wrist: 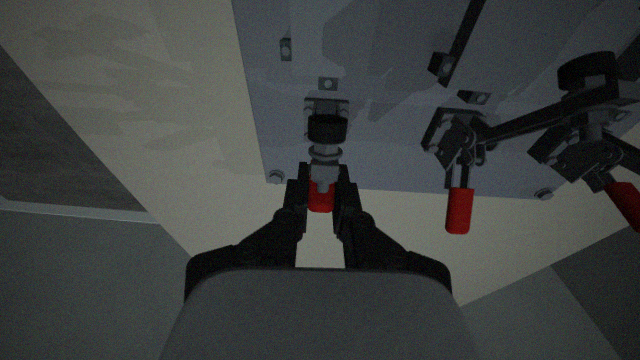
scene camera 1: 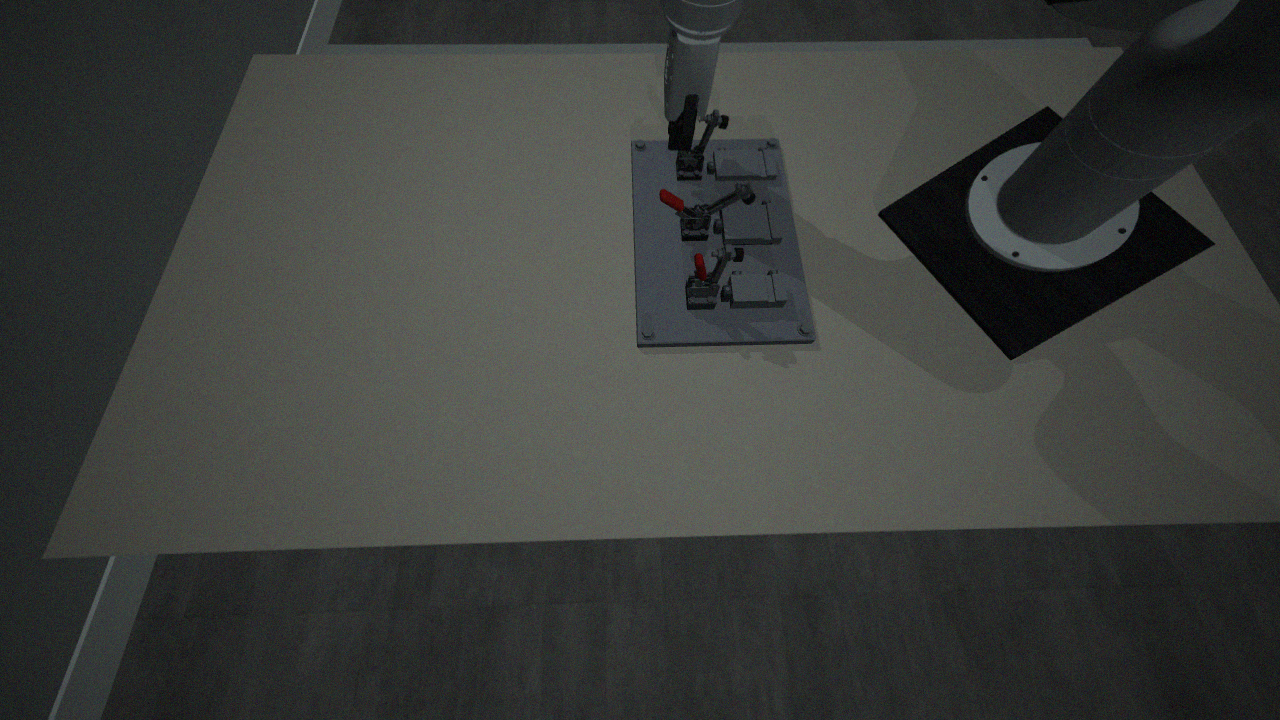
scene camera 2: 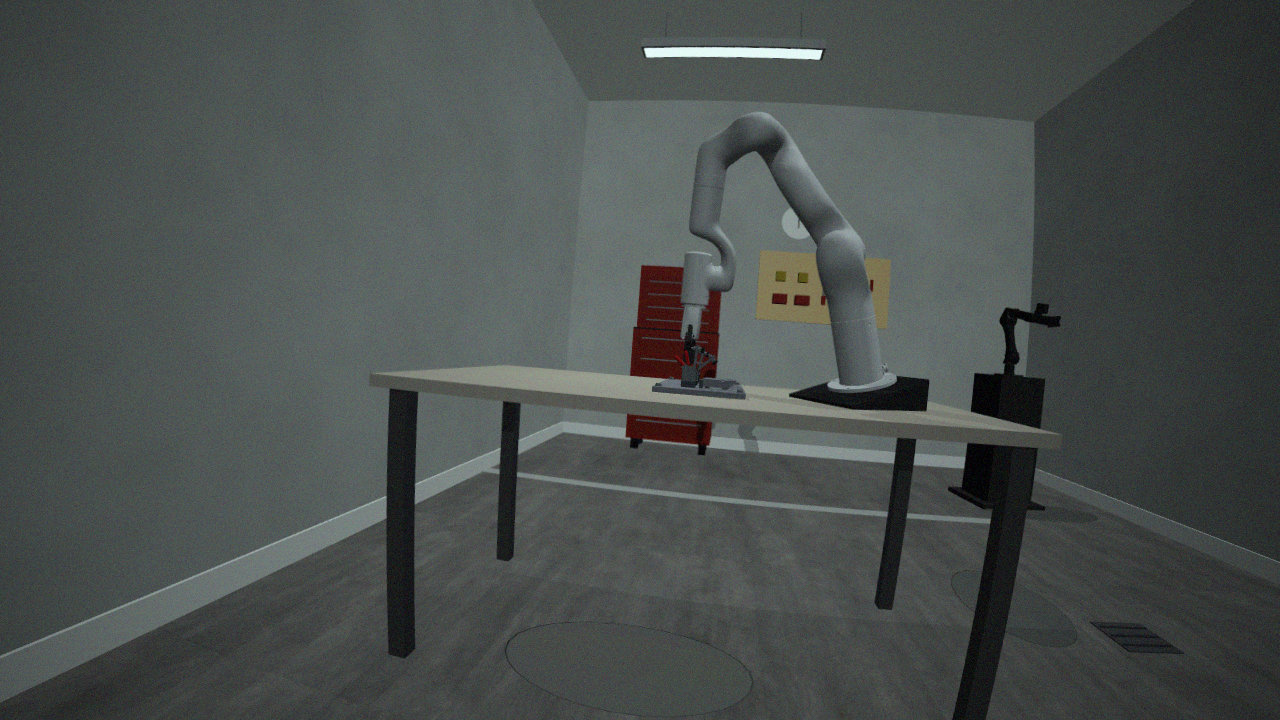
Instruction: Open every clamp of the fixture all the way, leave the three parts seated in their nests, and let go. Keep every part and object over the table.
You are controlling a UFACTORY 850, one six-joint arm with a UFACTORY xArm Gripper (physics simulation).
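Note:
The grey fixture plate lies on the table with three clamps in a row. My gripper is shut on the red handle of the far clamp, whose arm is raised steeply. The middle clamp has its arm tilted up at a lower angle, its tip above the part. The near clamp has its arm raised more steeply. The far part, middle part and near part sit beside their clamps; exact seating is too small to judge.
The table extends around the fixture. The arm's white base flange stands on a black mounting plate right of the fixture. The red handle of the middle clamp stands beside my right finger in the wrist view.

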